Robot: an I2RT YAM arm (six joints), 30 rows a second.
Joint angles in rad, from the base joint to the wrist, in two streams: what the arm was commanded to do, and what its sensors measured. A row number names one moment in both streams.
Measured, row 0:
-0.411 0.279 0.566 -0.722 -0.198 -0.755
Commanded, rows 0 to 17:
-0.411 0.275 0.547 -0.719 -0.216 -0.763
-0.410 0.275 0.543 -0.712 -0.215 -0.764
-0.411 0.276 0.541 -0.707 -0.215 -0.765
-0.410 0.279 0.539 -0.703 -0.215 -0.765
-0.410 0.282 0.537 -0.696 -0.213 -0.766
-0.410 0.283 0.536 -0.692 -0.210 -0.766
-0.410 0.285 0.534 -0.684 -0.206 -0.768
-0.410 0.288 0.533 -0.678 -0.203 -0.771
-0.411 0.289 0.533 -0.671 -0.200 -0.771
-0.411 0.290 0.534 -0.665 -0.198 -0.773
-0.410 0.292 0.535 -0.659 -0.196 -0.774
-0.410 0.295 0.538 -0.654 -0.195 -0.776
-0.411 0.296 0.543 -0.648 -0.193 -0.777
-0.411 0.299 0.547 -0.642 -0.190 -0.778
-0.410 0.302 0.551 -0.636 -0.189 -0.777
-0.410 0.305 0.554 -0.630 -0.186 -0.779
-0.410 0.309 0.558 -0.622 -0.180 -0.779
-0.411 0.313 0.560 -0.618 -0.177 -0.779
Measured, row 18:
-0.411 0.302 0.543 -0.654 -0.189 -0.775
